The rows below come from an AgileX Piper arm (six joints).
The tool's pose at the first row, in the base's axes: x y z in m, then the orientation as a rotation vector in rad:
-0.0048, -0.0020, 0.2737, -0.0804, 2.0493, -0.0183
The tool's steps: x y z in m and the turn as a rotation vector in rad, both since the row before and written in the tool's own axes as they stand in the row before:
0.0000, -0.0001, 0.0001, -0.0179, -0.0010, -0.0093
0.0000, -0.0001, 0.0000, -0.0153, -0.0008, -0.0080
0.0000, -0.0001, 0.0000, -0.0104, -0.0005, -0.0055
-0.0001, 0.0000, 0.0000, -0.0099, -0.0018, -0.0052
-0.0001, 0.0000, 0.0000, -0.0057, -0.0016, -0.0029
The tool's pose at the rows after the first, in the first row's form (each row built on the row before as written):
-0.0047, -0.0021, 0.2737, -0.1011, 2.0483, -0.0057
-0.0047, -0.0022, 0.2737, -0.1188, 2.0474, 0.0050
-0.0047, -0.0023, 0.2737, -0.1309, 2.0467, 0.0123
-0.0047, -0.0023, 0.2738, -0.1423, 2.0447, 0.0193
-0.0047, -0.0023, 0.2739, -0.1488, 2.0430, 0.0234

